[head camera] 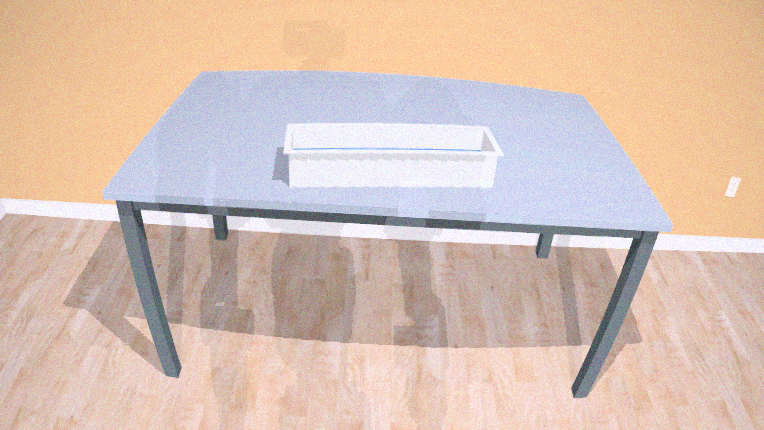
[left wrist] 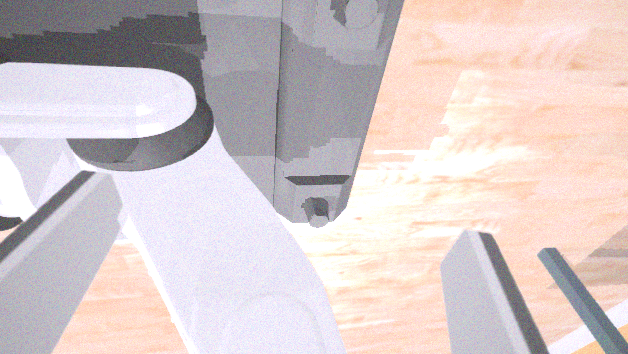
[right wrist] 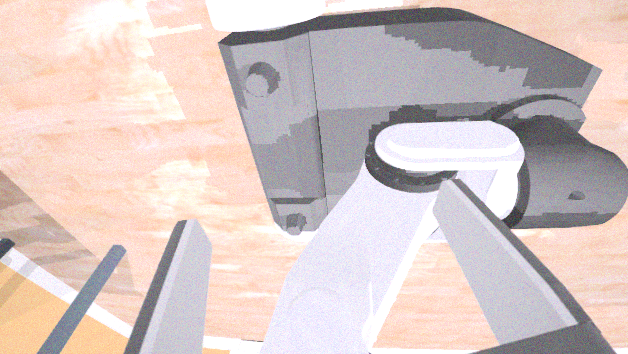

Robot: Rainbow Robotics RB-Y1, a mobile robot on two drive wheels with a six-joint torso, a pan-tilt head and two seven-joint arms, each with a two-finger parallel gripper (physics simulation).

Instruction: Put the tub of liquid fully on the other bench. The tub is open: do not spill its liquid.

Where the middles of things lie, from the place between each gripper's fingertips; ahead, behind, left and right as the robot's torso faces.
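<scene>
The long white tub (head camera: 320,154) is well above my left hand, and it is also far ahead of it and a good way to the right of it.
My right gripper, for its part, is far below the long white tub. The gripper is also a fair way to the right of the tub and well short of it.
</scene>
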